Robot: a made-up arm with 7 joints. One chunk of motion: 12 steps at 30 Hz.
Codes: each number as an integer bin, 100 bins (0 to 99) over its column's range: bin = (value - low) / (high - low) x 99, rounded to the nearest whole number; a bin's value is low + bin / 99 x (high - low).
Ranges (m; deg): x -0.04..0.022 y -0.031..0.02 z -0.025..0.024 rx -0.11..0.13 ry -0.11..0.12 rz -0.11..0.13
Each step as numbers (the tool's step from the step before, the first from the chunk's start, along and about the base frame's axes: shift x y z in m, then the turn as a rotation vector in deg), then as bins.
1 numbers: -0.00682 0.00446 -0.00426 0.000 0.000 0.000
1 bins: 53 69 42 45 47 45
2 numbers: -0.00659 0.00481 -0.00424 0.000 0.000 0.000
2 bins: 53 70 42 45 47 45
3 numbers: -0.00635 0.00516 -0.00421 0.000 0.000 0.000
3 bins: 54 70 42 45 47 45
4 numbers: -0.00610 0.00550 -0.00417 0.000 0.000 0.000
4 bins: 54 71 42 45 47 45
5 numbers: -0.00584 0.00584 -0.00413 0.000 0.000 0.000
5 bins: 55 72 42 45 47 45
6 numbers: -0.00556 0.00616 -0.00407 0.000 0.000 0.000
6 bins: 55 72 42 45 47 45
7 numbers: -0.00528 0.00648 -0.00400 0.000 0.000 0.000
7 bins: 55 73 42 45 47 45
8 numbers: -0.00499 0.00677 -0.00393 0.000 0.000 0.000
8 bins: 56 73 43 45 47 45
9 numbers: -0.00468 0.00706 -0.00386 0.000 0.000 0.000
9 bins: 56 74 43 45 47 45
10 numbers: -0.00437 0.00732 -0.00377 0.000 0.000 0.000
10 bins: 57 74 43 45 47 45
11 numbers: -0.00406 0.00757 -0.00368 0.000 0.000 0.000
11 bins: 57 75 43 45 47 45
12 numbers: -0.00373 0.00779 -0.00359 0.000 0.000 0.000
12 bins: 58 75 43 45 47 45
